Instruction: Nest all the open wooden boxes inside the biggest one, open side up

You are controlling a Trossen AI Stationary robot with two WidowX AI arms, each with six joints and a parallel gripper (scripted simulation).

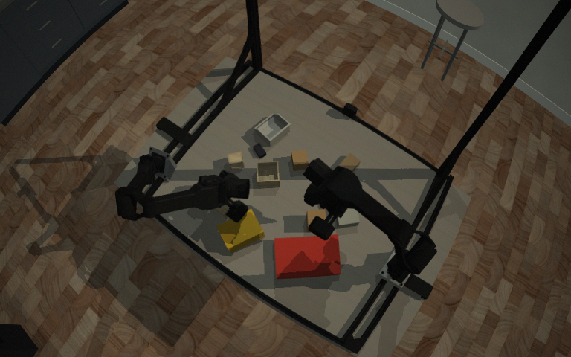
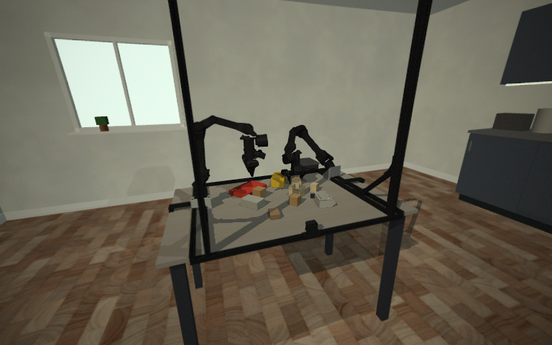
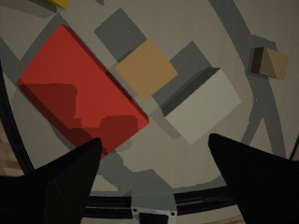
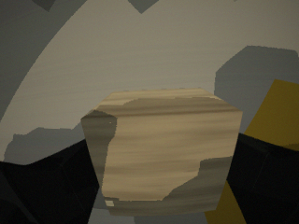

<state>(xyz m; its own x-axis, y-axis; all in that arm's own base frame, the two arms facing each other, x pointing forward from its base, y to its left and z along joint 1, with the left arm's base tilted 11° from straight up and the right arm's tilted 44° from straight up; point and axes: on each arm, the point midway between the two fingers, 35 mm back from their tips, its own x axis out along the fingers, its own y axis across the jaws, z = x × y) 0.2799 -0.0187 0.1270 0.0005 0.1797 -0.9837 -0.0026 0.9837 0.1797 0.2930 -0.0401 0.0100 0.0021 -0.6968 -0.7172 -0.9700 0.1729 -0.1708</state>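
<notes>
My right hand is 9 cm to the right of the yellow block, 6 cm short of it and 1 cm above it. Round my right hand: dark block 24 cm behind, 3 cm below, 2 cm to the left; then white tray 33 cm behind, 2 cm to the left, 1 cm below; then red block 32 cm to the left, 4 cm ahead, 3 cm below.
</notes>
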